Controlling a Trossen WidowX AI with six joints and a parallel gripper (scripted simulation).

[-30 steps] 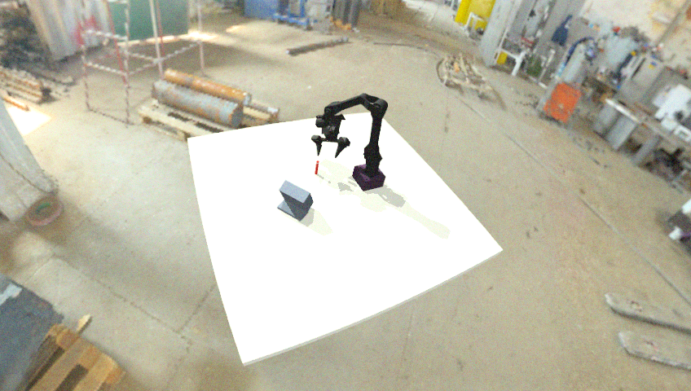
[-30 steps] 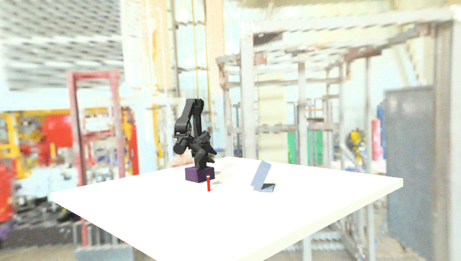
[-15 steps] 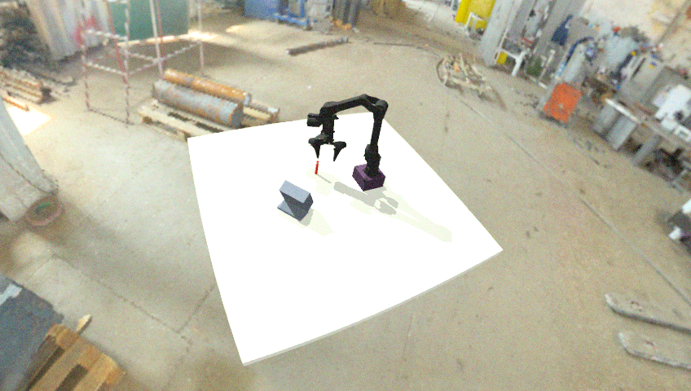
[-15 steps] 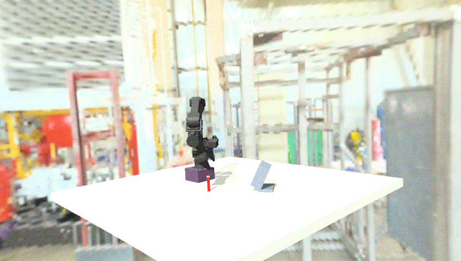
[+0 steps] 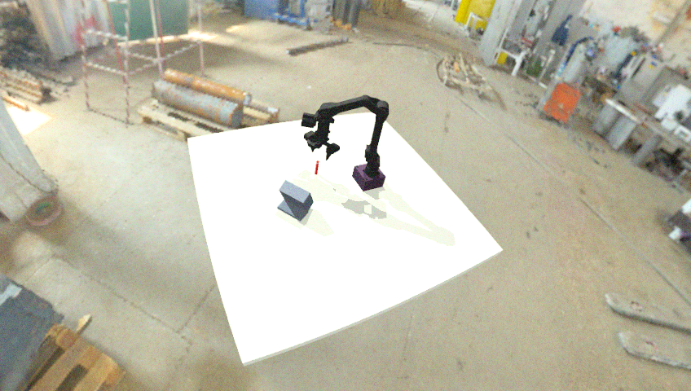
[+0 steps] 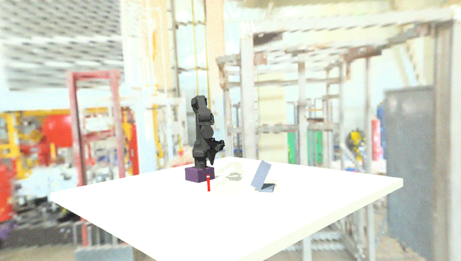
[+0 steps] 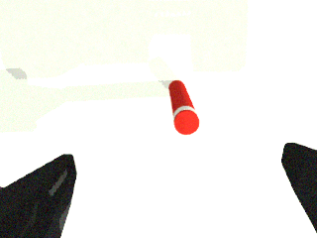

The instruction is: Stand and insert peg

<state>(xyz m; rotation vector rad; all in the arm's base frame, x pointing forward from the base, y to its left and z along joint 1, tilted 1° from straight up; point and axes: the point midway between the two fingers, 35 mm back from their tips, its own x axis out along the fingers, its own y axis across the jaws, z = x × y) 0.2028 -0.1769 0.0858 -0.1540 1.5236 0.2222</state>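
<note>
Right now my gripper tip is 10 mm to the left of the red peg and 60 mm above it. From my gripper tip the other things lie so: grey sloped panel 220 mm ahead, 140 mm to the left, 50 mm below; then grey foot plate 240 mm ahead, 150 mm to the left, 110 mm below.
</note>
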